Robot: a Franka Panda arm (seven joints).
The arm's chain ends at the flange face. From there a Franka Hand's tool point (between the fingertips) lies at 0.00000 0.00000 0.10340 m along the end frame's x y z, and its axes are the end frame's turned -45 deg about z.
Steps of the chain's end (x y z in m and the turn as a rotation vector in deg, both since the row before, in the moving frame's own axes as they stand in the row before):
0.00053 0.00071 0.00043 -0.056 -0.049 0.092
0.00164 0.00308 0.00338 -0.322 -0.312 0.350
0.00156 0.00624 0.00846 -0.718 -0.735 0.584
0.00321 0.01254 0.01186 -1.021 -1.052 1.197
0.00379 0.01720 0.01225 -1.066 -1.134 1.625
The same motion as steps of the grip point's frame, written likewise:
-0.00026 0.00089 0.00043 -0.005 -0.074 0.092
-0.00183 0.00335 0.00338 -0.007 -0.448 0.350
-0.00516 0.00548 0.00844 0.012 -1.027 0.584
-0.00924 0.01107 0.01183 0.022 -1.466 1.197
-0.01229 0.01472 0.01221 0.048 -1.556 1.625

